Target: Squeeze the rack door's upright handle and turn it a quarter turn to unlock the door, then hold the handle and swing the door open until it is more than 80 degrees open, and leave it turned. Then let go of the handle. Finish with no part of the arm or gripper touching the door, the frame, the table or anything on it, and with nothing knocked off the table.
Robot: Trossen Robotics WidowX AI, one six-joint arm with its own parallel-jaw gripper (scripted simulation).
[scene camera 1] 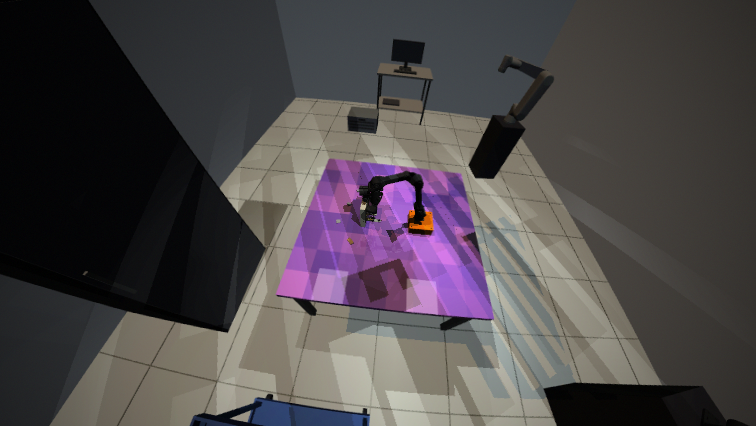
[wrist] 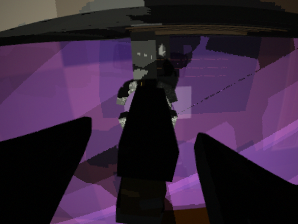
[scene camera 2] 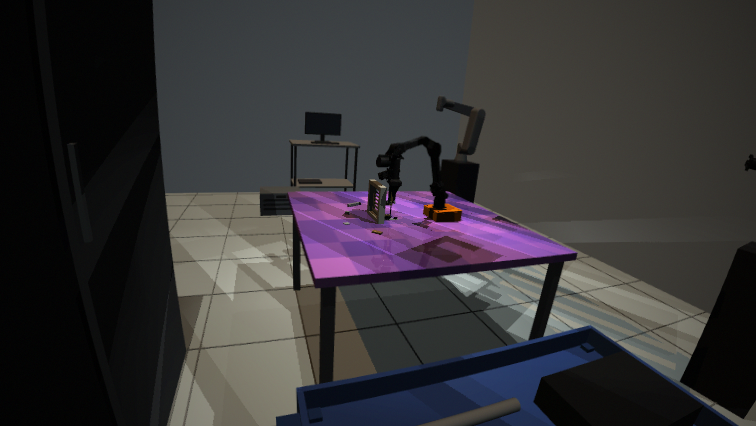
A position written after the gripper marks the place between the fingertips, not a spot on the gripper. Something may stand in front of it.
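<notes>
Wrist view: the gripper (wrist: 144, 132), open and holding nothing; a small rack (wrist: 29, 29). Scene camera 2: the small rack again (scene camera 2: 379, 218).
</notes>
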